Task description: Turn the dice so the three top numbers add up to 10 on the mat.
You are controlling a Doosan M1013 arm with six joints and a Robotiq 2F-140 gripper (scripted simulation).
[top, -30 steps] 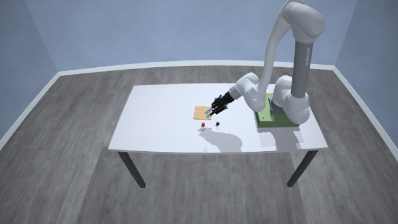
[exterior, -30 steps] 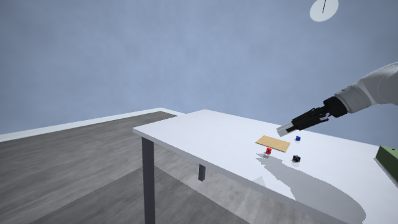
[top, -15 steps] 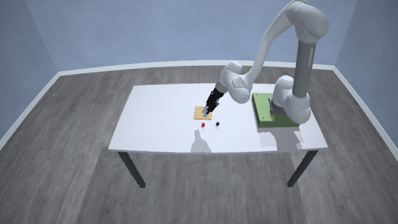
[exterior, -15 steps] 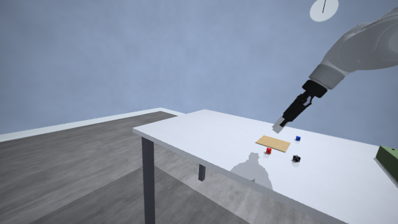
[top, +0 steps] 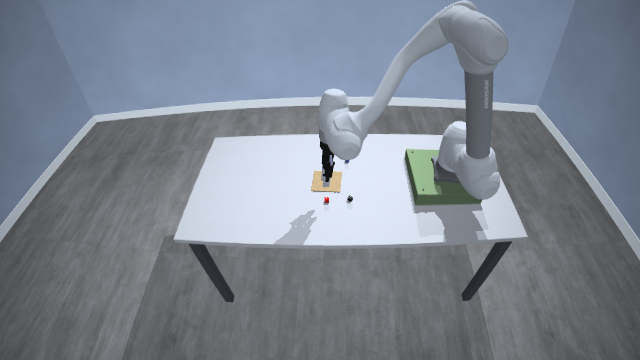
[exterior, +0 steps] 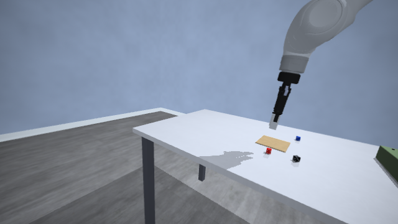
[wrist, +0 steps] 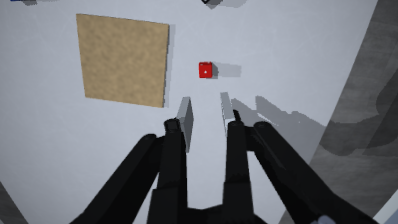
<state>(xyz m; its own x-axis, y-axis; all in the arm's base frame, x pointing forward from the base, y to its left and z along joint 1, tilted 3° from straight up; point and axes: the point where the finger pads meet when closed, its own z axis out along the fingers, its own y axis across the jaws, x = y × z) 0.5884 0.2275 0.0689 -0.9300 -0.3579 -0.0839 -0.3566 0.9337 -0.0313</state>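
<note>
Now: the red die 14 cm below my hand. Round my hand: black die (10 cm behind, 3 cm to the right, 14 cm below); blue die (6 cm behind, 29 cm to the right, 14 cm below); tan mat (2 cm ahead, 13 cm to the right, 15 cm below).
</note>
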